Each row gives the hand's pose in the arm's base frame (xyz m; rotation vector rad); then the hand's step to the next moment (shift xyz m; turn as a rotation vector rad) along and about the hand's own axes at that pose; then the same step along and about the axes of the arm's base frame.
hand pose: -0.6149 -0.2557 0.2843 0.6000 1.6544 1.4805
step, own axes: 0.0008 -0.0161 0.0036 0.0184 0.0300 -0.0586
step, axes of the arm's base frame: 0.0052 -0.0004 -0.0157 -0.0630 -0.0133 0.0228
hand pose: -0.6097 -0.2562 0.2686 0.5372 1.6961 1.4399
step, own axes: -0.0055 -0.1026 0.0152 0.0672 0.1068 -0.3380
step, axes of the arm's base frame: 0.0343 -0.0210 -0.0957 -0.3293 -0.1233 0.0810
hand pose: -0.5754 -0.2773 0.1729 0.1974 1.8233 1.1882
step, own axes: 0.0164 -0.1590 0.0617 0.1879 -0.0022 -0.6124
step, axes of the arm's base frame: 0.0893 -0.0340 -0.1422 -0.5701 -0.2881 -0.0477
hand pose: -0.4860 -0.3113 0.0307 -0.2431 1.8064 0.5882
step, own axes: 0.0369 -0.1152 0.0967 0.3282 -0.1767 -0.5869
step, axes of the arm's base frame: 0.1209 -0.0444 -0.0860 -0.5148 -0.4058 -0.2317
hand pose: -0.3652 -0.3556 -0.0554 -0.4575 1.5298 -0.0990
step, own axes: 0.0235 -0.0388 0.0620 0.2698 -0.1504 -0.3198
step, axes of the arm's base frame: 0.0702 -0.0295 -0.0101 -0.2636 -0.3017 -0.1928
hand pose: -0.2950 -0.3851 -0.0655 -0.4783 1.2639 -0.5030
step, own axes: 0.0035 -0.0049 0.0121 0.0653 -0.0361 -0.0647
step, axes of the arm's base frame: 0.0121 -0.0053 0.0031 -0.0515 -0.0720 -0.0439
